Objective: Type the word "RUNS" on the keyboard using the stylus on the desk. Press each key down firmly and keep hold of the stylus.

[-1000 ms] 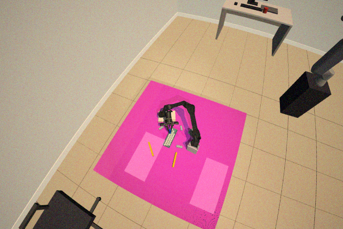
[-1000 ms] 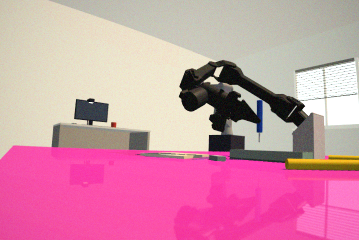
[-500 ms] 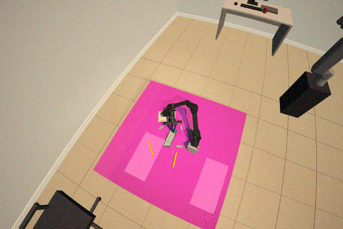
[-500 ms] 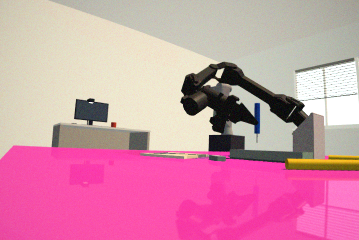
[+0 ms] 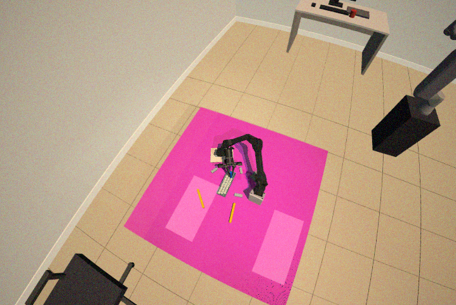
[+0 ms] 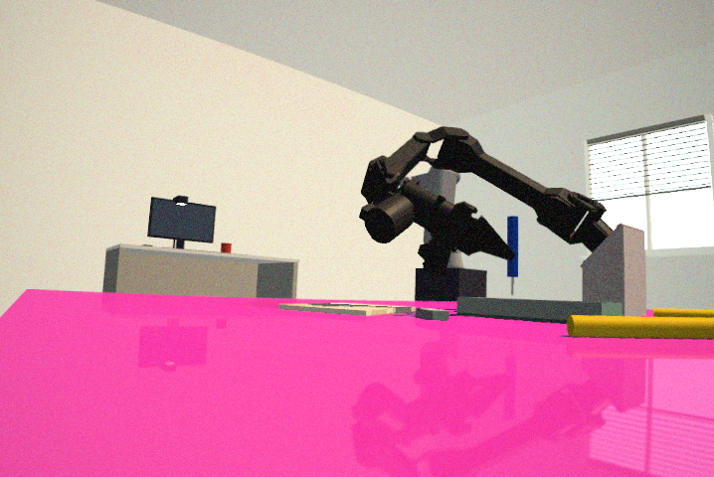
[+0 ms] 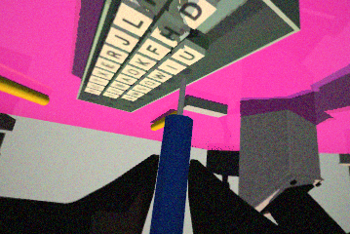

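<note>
Now: gripper tip 50 mm past the grey block, 100 mm to the left of it and 80 mm above it. The rest, counted from my gripper tip: blue stylus: 10 mm below; then stylus tip: 50 mm below; then beige pad: 150 mm ahead, 190 mm to the right, 80 mm below.
</note>
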